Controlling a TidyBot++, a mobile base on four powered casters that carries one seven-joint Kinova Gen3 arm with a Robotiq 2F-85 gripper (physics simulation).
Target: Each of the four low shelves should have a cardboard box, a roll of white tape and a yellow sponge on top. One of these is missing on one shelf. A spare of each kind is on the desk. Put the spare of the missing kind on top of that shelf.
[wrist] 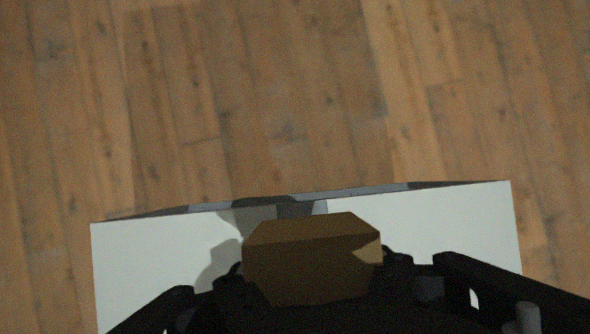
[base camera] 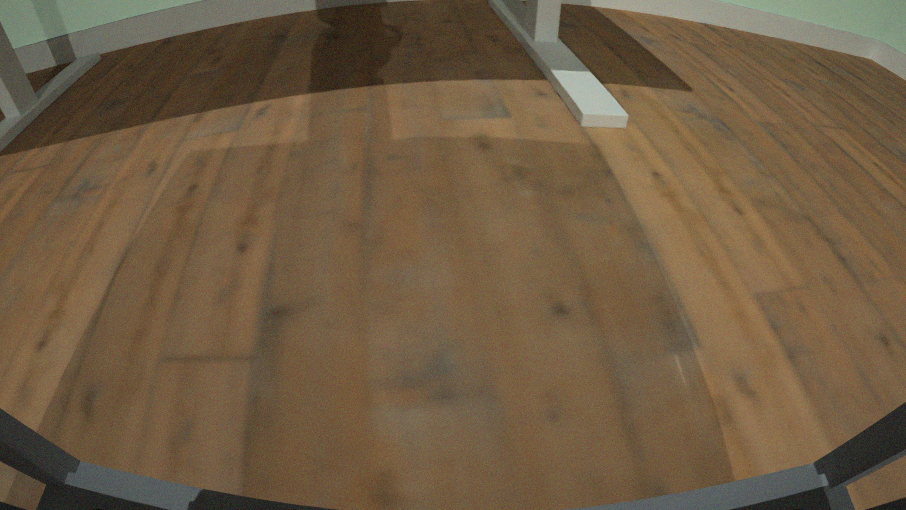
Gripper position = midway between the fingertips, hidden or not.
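Note:
My gripper (wrist: pixel 310 261) is there for me to see, and so is a brown cardboard box (wrist: pixel 311 260). I can see a desk (base camera: pixel 591 104) as well.

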